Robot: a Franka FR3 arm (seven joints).
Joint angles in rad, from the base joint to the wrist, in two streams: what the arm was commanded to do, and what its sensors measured. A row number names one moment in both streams.
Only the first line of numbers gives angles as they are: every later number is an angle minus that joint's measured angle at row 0.
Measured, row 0: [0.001 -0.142 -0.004 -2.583 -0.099 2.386 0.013]
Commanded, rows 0 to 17: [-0.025 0.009 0.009 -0.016 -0.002 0.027 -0.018]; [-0.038 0.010 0.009 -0.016 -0.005 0.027 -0.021]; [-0.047 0.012 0.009 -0.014 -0.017 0.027 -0.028]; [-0.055 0.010 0.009 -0.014 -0.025 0.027 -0.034]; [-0.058 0.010 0.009 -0.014 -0.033 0.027 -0.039]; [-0.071 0.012 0.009 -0.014 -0.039 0.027 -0.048]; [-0.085 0.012 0.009 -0.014 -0.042 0.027 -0.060]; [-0.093 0.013 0.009 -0.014 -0.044 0.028 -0.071]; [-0.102 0.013 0.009 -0.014 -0.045 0.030 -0.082]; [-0.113 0.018 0.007 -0.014 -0.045 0.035 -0.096]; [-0.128 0.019 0.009 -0.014 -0.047 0.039 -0.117]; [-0.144 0.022 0.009 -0.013 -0.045 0.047 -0.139]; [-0.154 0.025 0.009 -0.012 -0.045 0.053 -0.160]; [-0.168 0.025 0.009 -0.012 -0.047 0.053 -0.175]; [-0.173 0.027 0.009 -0.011 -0.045 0.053 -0.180]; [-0.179 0.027 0.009 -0.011 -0.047 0.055 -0.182]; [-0.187 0.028 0.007 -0.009 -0.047 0.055 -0.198]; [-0.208 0.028 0.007 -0.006 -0.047 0.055 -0.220]
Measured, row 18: [-0.152 0.007 0.000 0.000 -0.036 0.022 -0.163]
